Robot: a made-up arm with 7 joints.
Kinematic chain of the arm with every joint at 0, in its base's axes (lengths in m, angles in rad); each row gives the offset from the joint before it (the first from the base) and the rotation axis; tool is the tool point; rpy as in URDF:
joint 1: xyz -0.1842 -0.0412 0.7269 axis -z
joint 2: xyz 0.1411 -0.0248 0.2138 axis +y
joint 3: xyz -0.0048 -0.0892 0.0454 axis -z
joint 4: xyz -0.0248 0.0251 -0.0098 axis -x
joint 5: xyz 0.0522 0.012 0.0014 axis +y
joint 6: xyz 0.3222 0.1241 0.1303 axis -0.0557 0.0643 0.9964
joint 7: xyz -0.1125 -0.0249 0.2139 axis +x
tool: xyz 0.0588 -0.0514 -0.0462 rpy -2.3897 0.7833 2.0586
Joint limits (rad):
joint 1: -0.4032..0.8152
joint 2: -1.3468..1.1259
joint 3: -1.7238..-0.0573
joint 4: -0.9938..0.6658
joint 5: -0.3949..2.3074
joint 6: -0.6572..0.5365
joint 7: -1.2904..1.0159
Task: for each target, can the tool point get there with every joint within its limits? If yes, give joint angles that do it. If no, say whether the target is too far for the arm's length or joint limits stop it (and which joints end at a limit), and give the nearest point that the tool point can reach.
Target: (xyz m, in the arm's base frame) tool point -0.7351 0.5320 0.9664
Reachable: no: joint limits stop it (at a limit: joint 3, joint 4, joint 5, joint 6, joint 7) | nearest point -0.4647 0.2506 0.9557 | short by 0.390 m
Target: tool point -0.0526 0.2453 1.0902
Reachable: yes | joints 0.0619 -0.6979 -1.1685 -0.1629 0.6118 -0.0857 0.2359
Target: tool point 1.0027 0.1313 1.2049
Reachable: no: too far | nearest point 0.4997 0.0385 1.0754 | short by 0.528 m
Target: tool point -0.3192 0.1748 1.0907
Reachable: yes | joints 0.3389 -0.6322 -1.5748 0.2914 -0.1100 0.1430 0.2294
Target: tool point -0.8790 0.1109 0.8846
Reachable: no: joint limits stop it (at a limit: joint 3, joint 4, joint 5, joint 6, joint 7) | nearest point -0.5786 0.0451 0.9048 | short by 0.308 m
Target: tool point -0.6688 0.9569 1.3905
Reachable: no: too far | nearest point -0.2900 0.3397 1.1458 | short by 0.764 m
